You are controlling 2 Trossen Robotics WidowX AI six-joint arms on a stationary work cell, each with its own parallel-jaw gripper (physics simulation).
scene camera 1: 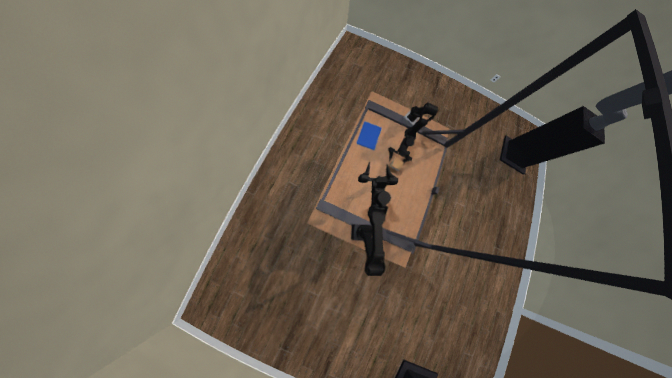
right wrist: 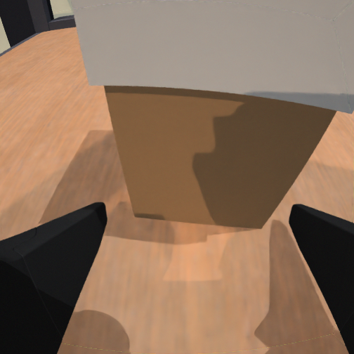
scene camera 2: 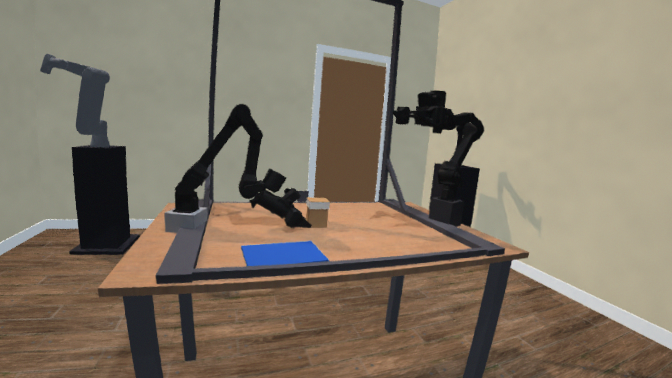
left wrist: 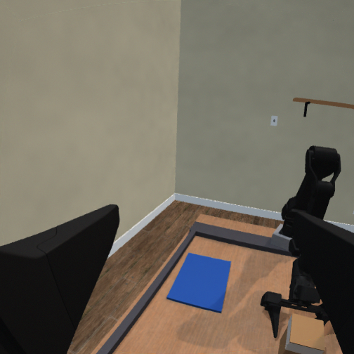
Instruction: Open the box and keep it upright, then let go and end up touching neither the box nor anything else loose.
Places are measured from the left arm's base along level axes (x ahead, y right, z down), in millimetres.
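Where they show: left gripper, fingertip midpoint: (scene camera 1: 378,163) (scene camera 2: 404,112); right gripper, fingertip midpoint: (scene camera 2: 307,222); left arm's base, link origin: (scene camera 1: 361,232) (scene camera 2: 447,199); right arm's base, link origin: (scene camera 1: 411,117) (scene camera 2: 186,210).
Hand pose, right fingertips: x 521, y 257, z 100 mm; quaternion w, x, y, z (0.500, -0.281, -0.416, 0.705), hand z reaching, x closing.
Note:
Things, the pixels of their top centre, and the offset from my right fingertips. Level surfaces: height alone.
- lid, top centre: (scene camera 2: 318,199) (scene camera 1: 397,163) dx -30, dy -14, dz -89 mm
- flat blue mat, top centre: (scene camera 2: 283,252) (scene camera 1: 369,135) dx +220, dy -203, dz +0 mm
- table, surface height: dz +8 mm
The box (scene camera 1: 396,165) (scene camera 2: 317,218) (left wrist: 295,349) (right wrist: 160,150) stands upright on the table, a brown body under a lid (scene camera 2: 318,203) (left wrist: 307,330) (right wrist: 210,50) with a white rim and a light-brown top. The lid sits level and closed. My right gripper (scene camera 1: 399,159) (scene camera 2: 307,225) (right wrist: 200,213) is open and low at the box's near side in the right wrist view, fingers spread wide with nothing gripped; whether a fingertip touches the box cannot be told. My left gripper (scene camera 1: 378,166) (scene camera 2: 396,114) (left wrist: 208,218) is open and empty, high above the table and apart from the box.
A flat blue mat (scene camera 1: 369,136) (scene camera 2: 284,253) (left wrist: 201,282) lies near the table's front edge in scene camera 2. A dark frame rail (scene camera 1: 344,213) (scene camera 2: 330,265) (left wrist: 150,290) borders the table (scene camera 1: 345,182) (scene camera 2: 390,244) (left wrist: 245,270), with uprights rising at its back.

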